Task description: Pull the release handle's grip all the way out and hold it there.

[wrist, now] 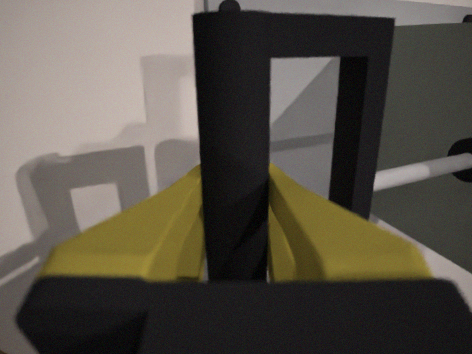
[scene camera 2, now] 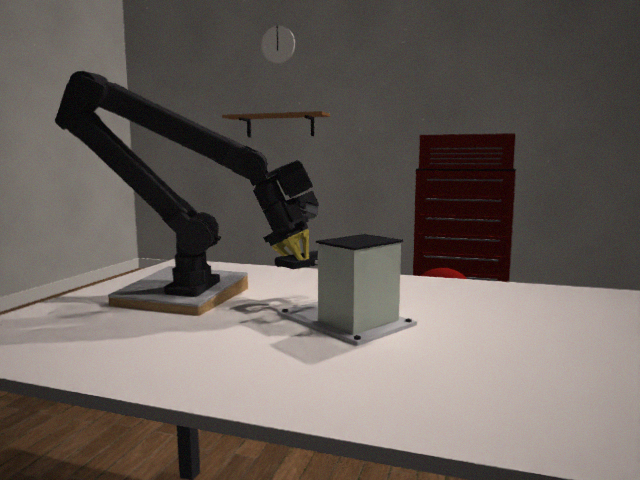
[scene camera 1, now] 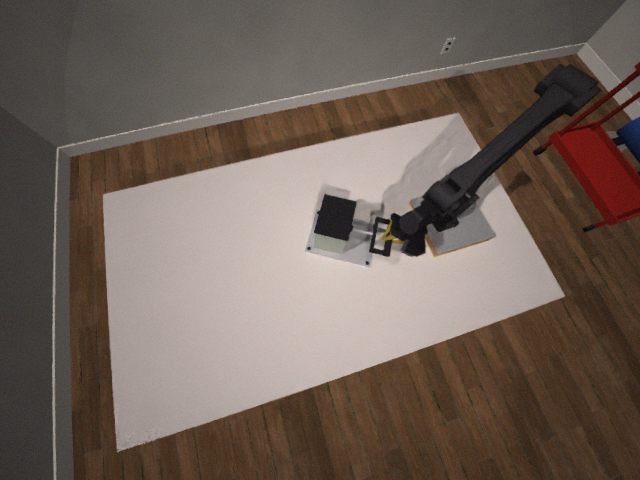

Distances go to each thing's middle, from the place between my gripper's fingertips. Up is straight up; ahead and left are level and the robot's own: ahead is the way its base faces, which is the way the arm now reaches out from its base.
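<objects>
With the grey base plate (scene camera 2: pixel 307 315) in my sight, I find my gripper 8 cm above the plate, 8 cm to the left of it and still 11 cm short of it.
</objects>
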